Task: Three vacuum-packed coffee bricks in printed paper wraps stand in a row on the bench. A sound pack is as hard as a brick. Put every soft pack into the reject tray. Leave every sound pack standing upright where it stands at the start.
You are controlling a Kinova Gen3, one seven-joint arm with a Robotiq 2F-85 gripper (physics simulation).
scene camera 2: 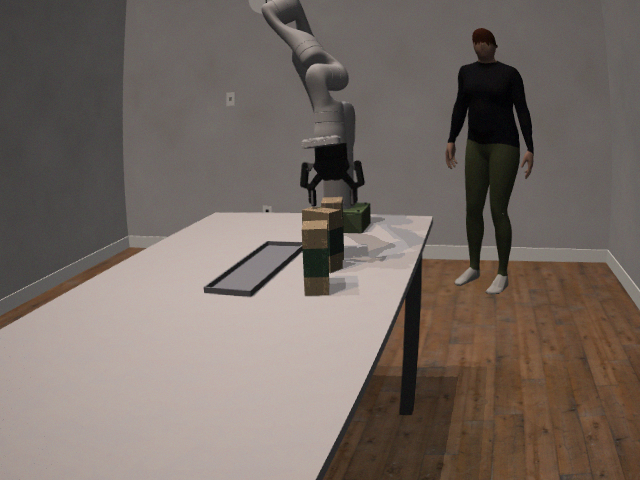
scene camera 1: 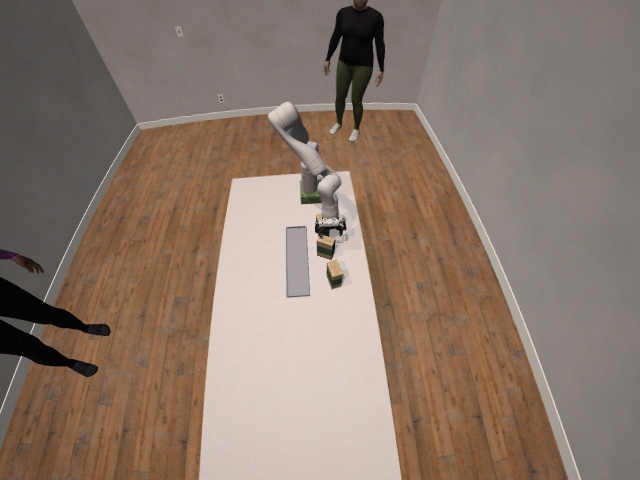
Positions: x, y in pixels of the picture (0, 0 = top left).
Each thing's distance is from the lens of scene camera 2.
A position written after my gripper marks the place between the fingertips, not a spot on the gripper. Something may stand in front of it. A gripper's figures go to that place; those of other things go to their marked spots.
my gripper (scene camera 2: 333, 205): 142 cm
coffee pack (scene camera 2: 314, 233): 122 cm
coffee pack (scene camera 2: 333, 216): 138 cm
